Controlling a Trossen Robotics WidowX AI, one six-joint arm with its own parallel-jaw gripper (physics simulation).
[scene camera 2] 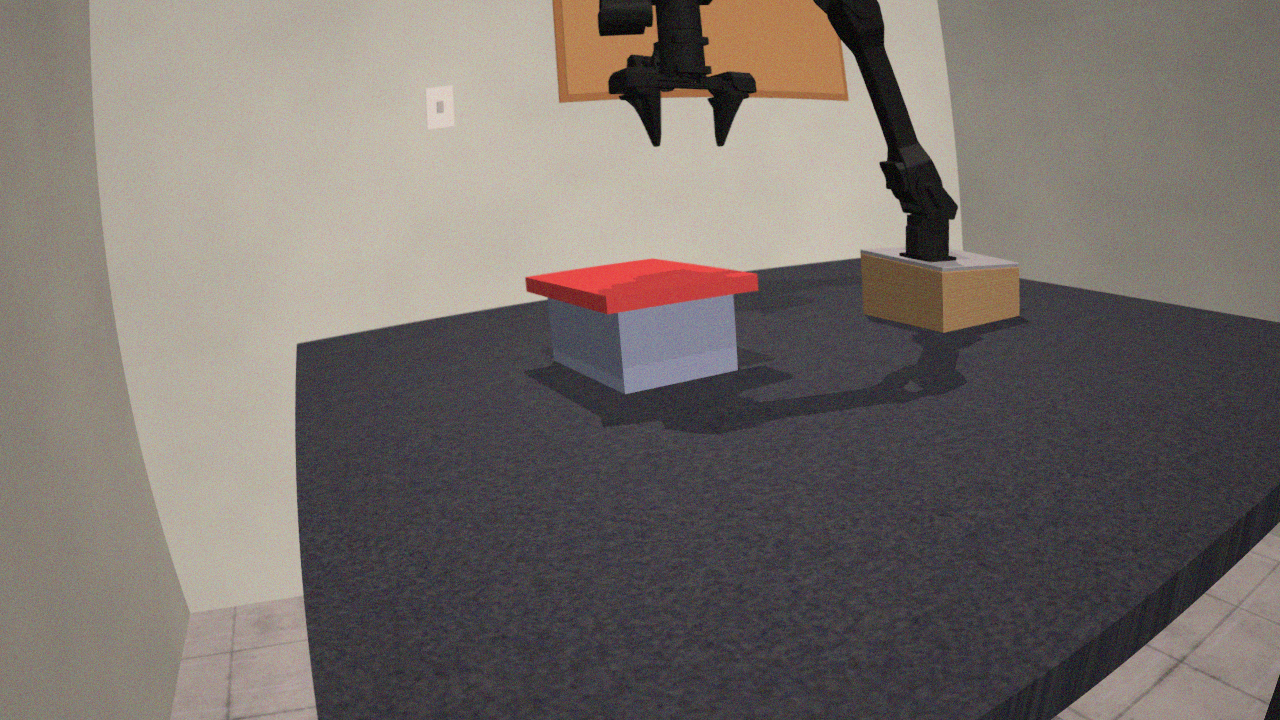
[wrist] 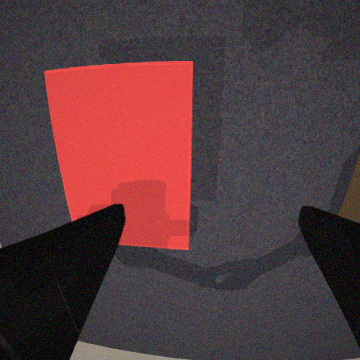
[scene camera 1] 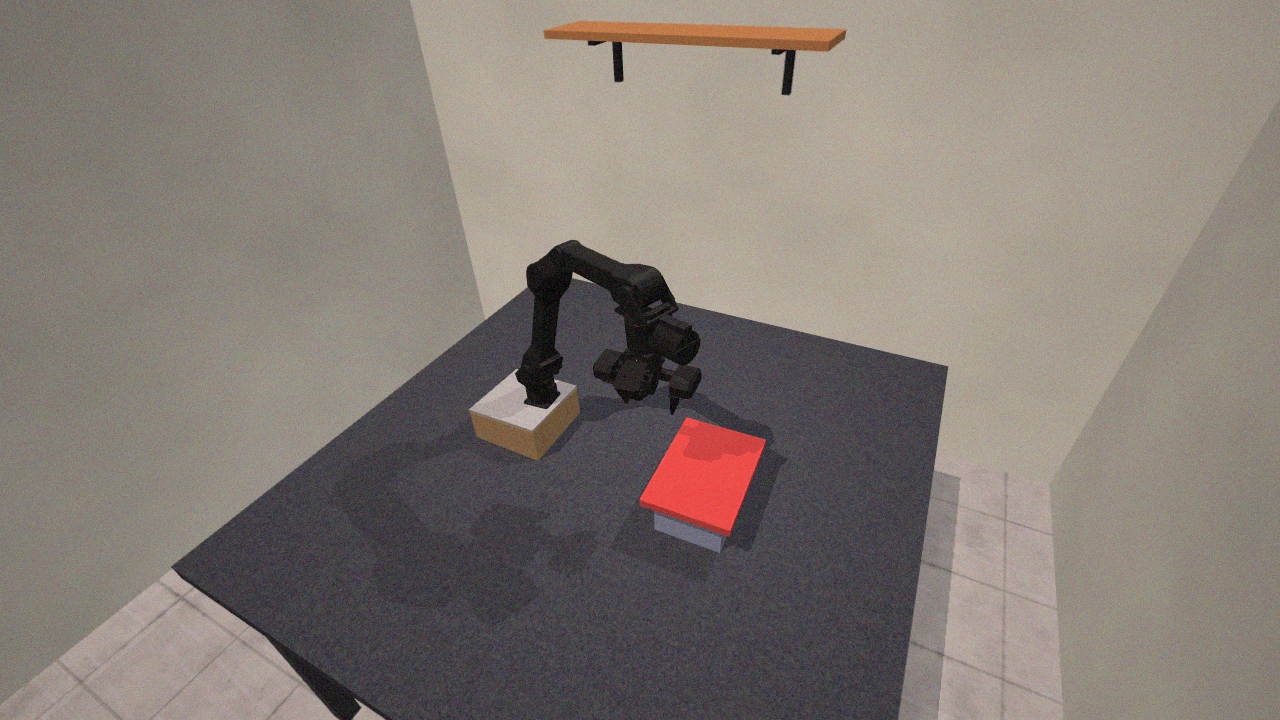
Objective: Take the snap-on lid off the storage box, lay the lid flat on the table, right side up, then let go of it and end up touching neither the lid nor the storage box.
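The red lid (scene camera 1: 699,479) (scene camera 2: 644,279) (wrist: 125,125) sits flat on top of the blue-grey storage box (scene camera 1: 687,530) (scene camera 2: 680,338), its rim overhanging the walls. The box stands upright on the table; the lid hides it in the wrist view. My gripper (scene camera 1: 649,405) (scene camera 2: 688,145) (wrist: 212,213) is open with nothing between its fingers. It points down, well above the lid's height and touching neither thing. In the wrist view the left finger overlaps the lid's lower part and the right finger is out past its right side. The arm's shadow falls on the lid.
The arm's base stands on a wooden block with a pale top (scene camera 1: 559,423) (scene camera 2: 904,291) on the dark table (scene camera 1: 805,608) (scene camera 2: 716,555) (wrist: 280,125). An orange shelf (scene camera 1: 698,34) hangs on the wall. An orange-brown board (scene camera 2: 778,53) and a light switch (scene camera 2: 439,107) are on another wall.
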